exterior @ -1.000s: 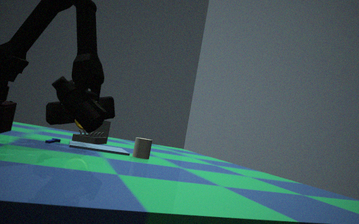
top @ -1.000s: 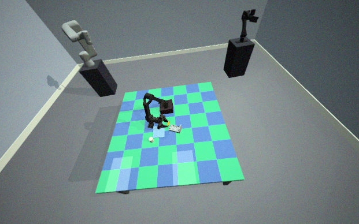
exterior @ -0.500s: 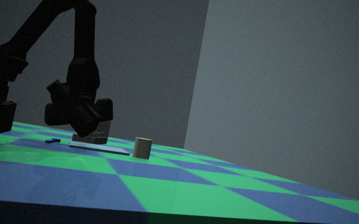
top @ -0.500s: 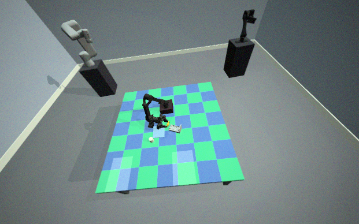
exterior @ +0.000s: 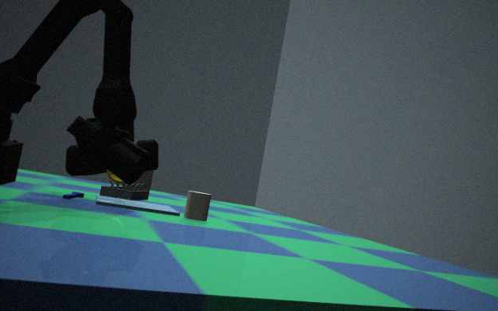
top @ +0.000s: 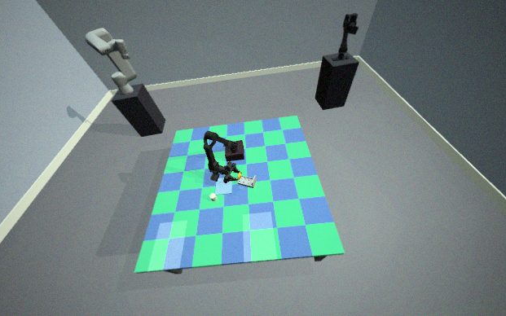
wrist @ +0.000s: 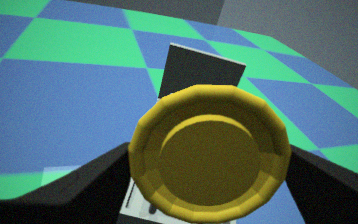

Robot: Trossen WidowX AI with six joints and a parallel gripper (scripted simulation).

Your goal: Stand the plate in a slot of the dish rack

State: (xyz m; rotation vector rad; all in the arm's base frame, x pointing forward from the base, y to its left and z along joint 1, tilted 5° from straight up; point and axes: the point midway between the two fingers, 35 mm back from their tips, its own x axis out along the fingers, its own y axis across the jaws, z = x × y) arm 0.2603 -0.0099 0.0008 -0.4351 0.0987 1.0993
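Now: the dish rack 40 mm to the left of my gripper tip, 40 mm below it and 20 mm ahead of it. Round my gripper tip: light blue mat: 140 mm to the right, 70 mm below, 10 mm ahead; then yellow plate: 10 mm to the right; then blue spoon: 130 mm to the right, 100 mm behind, 60 mm below.
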